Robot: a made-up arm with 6 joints. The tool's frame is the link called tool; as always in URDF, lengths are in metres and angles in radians. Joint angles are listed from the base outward.
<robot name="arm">
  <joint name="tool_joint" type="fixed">
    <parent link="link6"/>
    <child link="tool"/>
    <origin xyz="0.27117 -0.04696 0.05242" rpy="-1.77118 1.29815 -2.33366"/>
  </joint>
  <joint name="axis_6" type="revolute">
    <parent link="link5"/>
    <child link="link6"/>
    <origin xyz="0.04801 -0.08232 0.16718" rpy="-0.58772 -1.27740 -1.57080"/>
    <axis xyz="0 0 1"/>
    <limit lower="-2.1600" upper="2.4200"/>
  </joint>
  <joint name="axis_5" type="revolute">
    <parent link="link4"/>
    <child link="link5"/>
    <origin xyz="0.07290 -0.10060 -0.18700" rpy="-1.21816 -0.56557 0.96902"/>
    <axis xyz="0 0 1"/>
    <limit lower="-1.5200" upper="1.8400"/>
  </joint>
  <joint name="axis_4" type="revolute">
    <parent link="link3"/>
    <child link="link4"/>
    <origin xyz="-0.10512 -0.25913 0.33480" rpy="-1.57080 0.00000 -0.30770"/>
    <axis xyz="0 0 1"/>
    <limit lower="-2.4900" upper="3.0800"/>
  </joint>
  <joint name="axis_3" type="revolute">
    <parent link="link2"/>
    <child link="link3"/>
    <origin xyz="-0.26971 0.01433 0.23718" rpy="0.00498 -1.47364 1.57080"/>
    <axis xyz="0 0 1"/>
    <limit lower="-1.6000" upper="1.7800"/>
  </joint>
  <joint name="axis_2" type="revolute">
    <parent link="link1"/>
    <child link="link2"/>
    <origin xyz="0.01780 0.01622 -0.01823" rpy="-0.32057 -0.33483 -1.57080"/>
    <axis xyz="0 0 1"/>
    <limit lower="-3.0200" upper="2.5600"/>
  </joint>
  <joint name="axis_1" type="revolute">
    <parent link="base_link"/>
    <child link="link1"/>
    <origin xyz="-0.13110 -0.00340 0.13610" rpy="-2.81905 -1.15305 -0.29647"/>
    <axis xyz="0 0 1"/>
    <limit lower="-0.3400" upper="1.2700"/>
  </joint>
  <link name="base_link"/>
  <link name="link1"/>
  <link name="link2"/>
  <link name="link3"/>
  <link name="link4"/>
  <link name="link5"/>
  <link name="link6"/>
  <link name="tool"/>
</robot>
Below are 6 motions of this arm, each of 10 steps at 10 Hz.
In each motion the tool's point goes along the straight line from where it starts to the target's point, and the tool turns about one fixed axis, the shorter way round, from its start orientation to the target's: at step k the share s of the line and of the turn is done. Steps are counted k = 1, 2, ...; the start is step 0. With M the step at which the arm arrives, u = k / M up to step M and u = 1 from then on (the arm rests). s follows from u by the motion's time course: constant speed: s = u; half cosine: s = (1 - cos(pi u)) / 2; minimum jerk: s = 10 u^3 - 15 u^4 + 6 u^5.
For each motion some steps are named. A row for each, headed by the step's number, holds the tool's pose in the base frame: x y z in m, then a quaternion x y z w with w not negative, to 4 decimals.
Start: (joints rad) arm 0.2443 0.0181 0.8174 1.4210 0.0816 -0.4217
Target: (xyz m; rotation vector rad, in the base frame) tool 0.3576 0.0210 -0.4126 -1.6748 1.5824 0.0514
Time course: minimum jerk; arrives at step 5
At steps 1, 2, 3, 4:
1: 0.2087 0.0624 -0.4968 -0.8219 0.4990 -0.0212 0.2741
2: 0.2497 0.0510 -0.4736 -0.7830 0.5377 -0.0098 0.3125
3: 0.3074 0.0350 -0.4410 -0.7222 0.5880 0.0064 0.3642
4: 0.3484 0.0235 -0.4178 -0.6750 0.6205 0.0178 0.3988

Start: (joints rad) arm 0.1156 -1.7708 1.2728 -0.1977 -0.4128 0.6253
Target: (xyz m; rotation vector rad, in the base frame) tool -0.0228 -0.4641 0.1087 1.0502 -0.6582 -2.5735
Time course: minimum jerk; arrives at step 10
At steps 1, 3, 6, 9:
1: -0.0358 -0.3844 0.1492 0.5982 -0.5460 -0.5616 0.1690
3: -0.0338 -0.3968 0.1429 0.5710 -0.5042 -0.6258 0.1677
6: -0.0270 -0.4386 0.1217 0.4532 -0.3411 -0.8088 0.1554
9: -0.0229 -0.4634 0.1090 0.3665 -0.2312 -0.8899 0.1425

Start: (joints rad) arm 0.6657 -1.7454 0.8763 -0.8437 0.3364 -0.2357
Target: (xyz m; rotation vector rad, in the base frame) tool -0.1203 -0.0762 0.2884 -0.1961 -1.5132 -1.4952
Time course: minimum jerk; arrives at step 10
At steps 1, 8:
1: 0.0036 -0.1299 -0.0298 0.1851 -0.6742 -0.7095 0.0883
8: -0.1131 -0.0793 0.2698 -0.0648 -0.6282 -0.6234 0.4611

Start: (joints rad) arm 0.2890 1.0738 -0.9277 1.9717 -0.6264 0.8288
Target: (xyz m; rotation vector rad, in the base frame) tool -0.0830 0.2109 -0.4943 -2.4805 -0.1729 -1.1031
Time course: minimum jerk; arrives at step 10
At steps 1, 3, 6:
1: 0.1968 0.3137 -0.1072 -0.7310 -0.2177 -0.6435 0.0648
3: 0.1532 0.2977 -0.1675 -0.7631 -0.1948 -0.6099 0.0884
6: 0.0066 0.2438 -0.3704 -0.8523 -0.1139 -0.4831 0.1651

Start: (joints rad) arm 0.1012 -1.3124 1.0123 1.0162 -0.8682 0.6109
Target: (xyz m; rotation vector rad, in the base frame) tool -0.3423 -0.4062 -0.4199 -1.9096 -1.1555 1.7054
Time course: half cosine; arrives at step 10
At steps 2, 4, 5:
2: -0.0630 -0.6808 -0.0486 0.8084 -0.0974 -0.4502 0.3664
4: -0.1402 -0.6049 -0.1512 0.8187 0.0493 -0.5245 0.2283
5: -0.1879 -0.5580 -0.2146 0.8062 0.1393 -0.5585 0.1372

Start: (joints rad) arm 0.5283 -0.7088 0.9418 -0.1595 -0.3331 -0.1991
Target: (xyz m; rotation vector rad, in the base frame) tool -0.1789 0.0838 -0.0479 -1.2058 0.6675 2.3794
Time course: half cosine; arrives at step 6
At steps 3, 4, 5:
3: -0.1063 0.0619 -0.1180 -0.4589 0.3468 0.7469 0.3336
4: -0.1426 0.0728 -0.0829 -0.4469 0.2940 0.8021 0.2656
5: -0.1692 0.0809 -0.0573 -0.4351 0.2534 0.8371 0.2139

